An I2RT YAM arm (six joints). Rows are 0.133 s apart.
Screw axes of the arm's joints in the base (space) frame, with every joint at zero. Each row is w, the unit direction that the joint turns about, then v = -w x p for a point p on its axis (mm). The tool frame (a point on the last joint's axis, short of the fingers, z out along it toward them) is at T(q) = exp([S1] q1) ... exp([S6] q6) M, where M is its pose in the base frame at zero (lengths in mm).
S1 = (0, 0, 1, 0, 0, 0)
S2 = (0, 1, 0, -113.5, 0, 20)
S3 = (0, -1, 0, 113.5, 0, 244)
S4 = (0, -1, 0, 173.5, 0, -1)
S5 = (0, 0, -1, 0, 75, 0)
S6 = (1, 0, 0, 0, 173.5, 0)
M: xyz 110.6 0 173.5 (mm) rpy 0 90 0 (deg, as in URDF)
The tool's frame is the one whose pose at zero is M.
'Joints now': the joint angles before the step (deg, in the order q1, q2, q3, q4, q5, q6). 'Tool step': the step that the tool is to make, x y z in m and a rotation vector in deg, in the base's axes. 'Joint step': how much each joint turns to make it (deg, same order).
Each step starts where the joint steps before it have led.
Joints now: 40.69, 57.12, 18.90, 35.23, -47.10, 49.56
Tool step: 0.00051, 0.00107, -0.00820, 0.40, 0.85, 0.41
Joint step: 0.09, 2.11, -1.50, 4.14, -0.36, 1.24
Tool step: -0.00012, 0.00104, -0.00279, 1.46, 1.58, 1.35
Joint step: 0.09, 1.76, -0.96, 4.83, -1.31, 3.15
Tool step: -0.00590, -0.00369, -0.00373, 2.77, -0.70, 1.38
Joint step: 0.17, 0.36, -2.81, 7.46, -1.16, 2.56
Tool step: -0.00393, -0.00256, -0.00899, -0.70, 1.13, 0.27
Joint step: 0.18, 0.17, -1.94, 1.06, -0.07, 0.34
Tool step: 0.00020, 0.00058, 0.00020, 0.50, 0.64, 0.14
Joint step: 0.09, 0.61, -0.09, 1.50, -0.01, 1.24
